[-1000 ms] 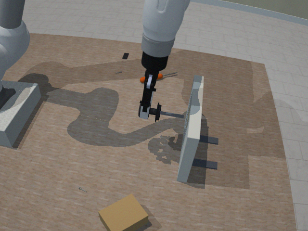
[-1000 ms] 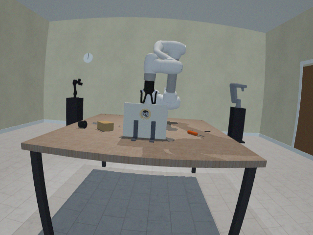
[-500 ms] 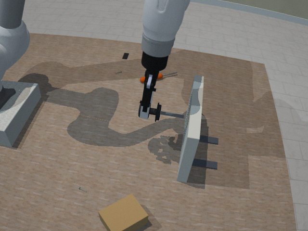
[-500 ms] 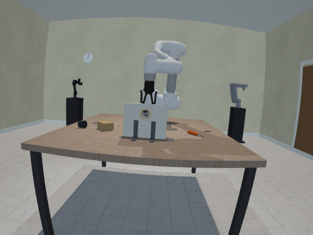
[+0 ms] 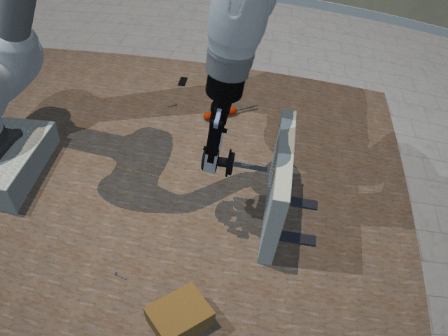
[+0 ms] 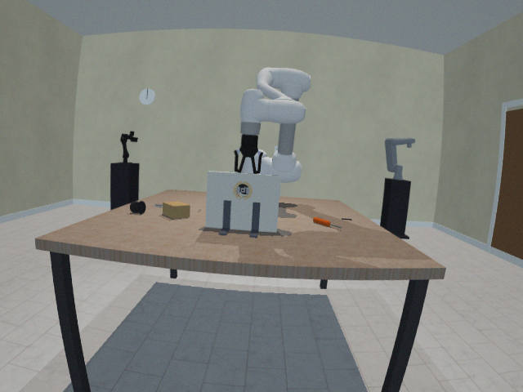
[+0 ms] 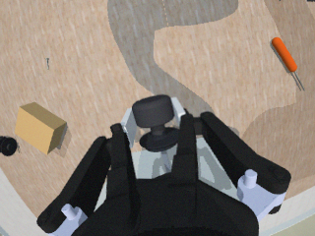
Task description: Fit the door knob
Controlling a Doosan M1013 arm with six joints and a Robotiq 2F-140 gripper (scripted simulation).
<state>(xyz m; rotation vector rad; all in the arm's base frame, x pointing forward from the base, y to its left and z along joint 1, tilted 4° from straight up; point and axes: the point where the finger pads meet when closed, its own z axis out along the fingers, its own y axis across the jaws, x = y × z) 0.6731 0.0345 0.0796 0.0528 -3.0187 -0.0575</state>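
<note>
My gripper is now 16 cm short of the white door panel and 5 cm above it. Also, from my hand: tan box: 1 cm ahead, 34 cm to the right, 16 cm below; then small black piece: 22 cm behind, 54 cm to the left, 19 cm below; then small screw: 16 cm behind, 26 cm to the right, 19 cm below.
</note>
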